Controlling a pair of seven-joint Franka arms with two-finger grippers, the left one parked.
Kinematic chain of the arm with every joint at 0, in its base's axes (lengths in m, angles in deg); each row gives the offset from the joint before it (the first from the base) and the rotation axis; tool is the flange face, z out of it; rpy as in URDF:
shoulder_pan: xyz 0 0 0.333 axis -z
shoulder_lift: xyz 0 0 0 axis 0.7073 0.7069 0
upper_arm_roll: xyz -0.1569 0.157 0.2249 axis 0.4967 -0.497 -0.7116
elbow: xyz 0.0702 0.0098 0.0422 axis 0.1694 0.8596 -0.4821
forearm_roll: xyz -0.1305 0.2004 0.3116 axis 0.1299 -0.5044 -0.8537
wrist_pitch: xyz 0 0 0 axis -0.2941 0.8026 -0.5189
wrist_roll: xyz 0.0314 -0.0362 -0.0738 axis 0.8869 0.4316 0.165
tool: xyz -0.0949 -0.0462 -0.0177 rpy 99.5 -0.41 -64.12
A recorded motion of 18 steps. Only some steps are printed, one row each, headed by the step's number.
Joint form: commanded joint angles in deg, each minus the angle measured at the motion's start. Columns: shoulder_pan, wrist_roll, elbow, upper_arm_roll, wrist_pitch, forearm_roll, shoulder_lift.
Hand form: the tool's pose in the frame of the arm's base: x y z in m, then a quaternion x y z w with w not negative. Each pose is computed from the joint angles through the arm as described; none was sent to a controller.
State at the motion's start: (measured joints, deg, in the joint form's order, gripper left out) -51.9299 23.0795 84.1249 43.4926 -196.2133 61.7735 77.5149
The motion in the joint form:
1: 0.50 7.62 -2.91 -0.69 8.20 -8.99 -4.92
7: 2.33 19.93 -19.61 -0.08 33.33 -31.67 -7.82
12: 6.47 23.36 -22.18 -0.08 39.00 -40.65 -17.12
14: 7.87 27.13 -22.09 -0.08 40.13 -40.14 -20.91
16: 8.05 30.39 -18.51 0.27 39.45 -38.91 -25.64
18: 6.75 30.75 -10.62 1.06 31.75 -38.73 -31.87
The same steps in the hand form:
1: 0.6122 0.0453 0.2529 0.96630 -0.05983 -0.10356 0.22796
7: 0.6277 0.0436 0.3810 0.97119 -0.09056 -0.21091 0.06409
12: 0.6061 0.0162 0.4974 -0.97945 0.10268 0.17033 0.03343
14: 0.5915 0.0007 0.5352 -0.98521 0.08064 0.14632 0.03811
16: 0.5700 -0.0066 0.5557 -0.98946 0.05747 0.12889 0.03238
18: 0.5505 -0.0025 0.5625 -0.99512 0.05314 0.07653 0.03264

